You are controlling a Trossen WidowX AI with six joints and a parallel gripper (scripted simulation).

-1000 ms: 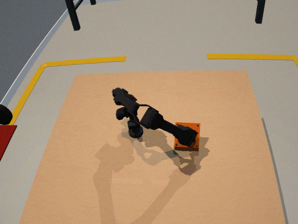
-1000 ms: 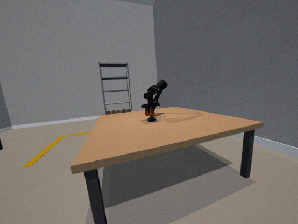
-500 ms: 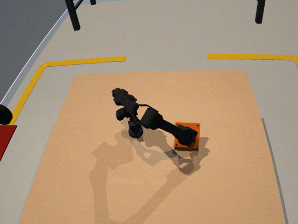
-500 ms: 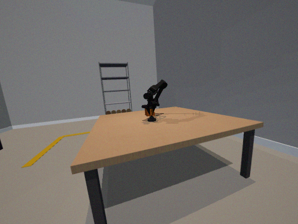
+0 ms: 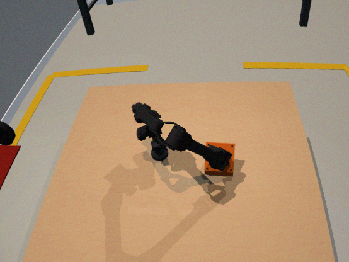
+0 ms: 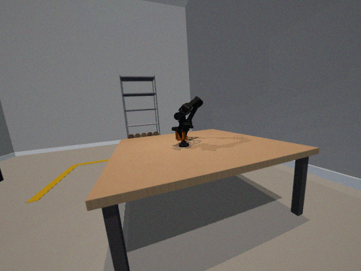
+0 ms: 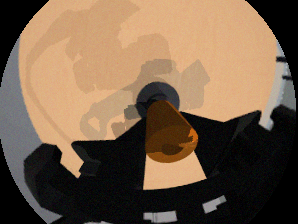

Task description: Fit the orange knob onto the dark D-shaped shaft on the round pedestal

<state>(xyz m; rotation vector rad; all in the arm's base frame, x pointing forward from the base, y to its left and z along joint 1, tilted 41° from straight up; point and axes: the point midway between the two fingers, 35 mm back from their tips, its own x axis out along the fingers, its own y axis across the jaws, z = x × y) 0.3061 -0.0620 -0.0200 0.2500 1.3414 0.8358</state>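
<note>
Right now the orange knob is 2 cm above my gripper tip. From my gripper tip the other things lie so: pedestal 4 cm below.
</note>
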